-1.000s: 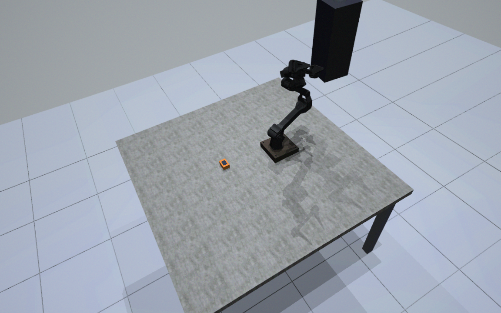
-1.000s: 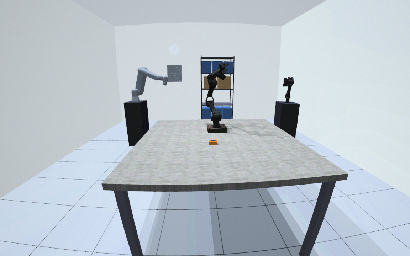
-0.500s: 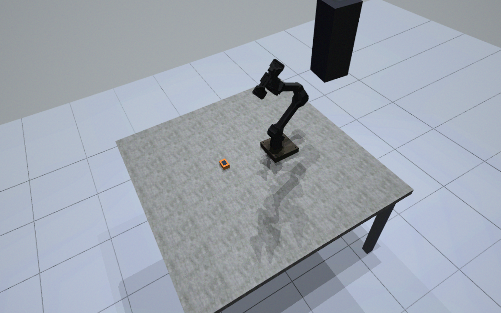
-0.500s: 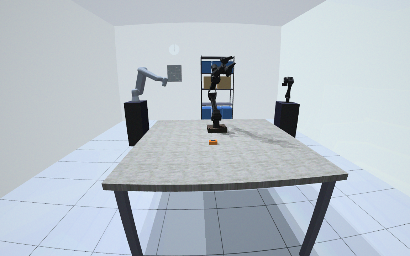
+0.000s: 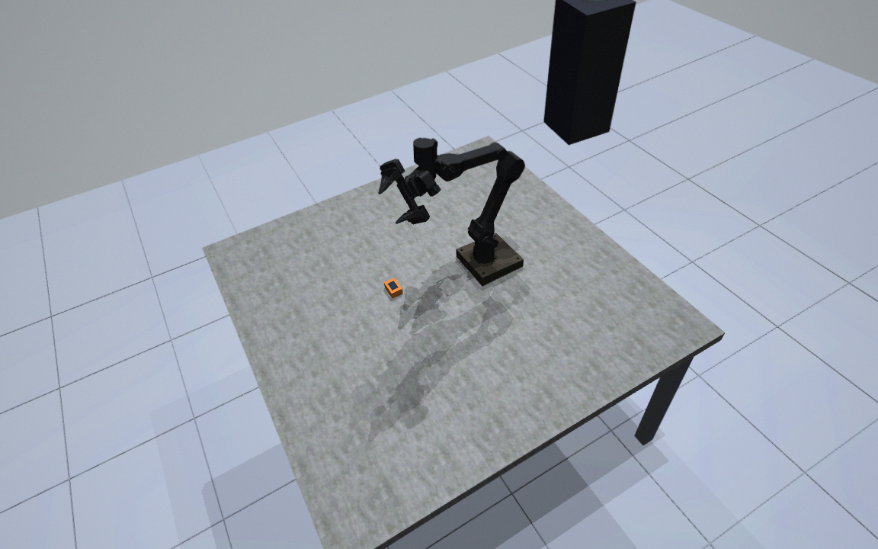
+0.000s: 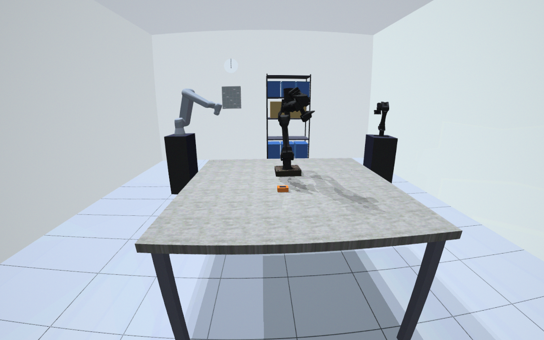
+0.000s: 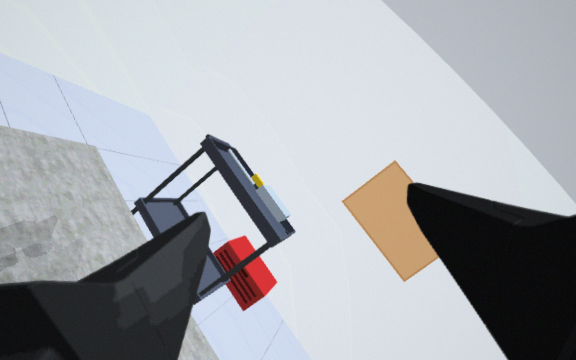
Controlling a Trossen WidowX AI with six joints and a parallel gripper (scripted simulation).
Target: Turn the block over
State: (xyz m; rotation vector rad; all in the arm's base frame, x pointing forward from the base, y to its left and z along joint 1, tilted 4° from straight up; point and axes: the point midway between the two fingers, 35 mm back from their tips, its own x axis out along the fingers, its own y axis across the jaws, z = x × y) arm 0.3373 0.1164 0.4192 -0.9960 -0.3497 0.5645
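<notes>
Right now my gripper tip is 1 cm past the orange block, 14 cm to the left of it and 46 cm above it.
</notes>
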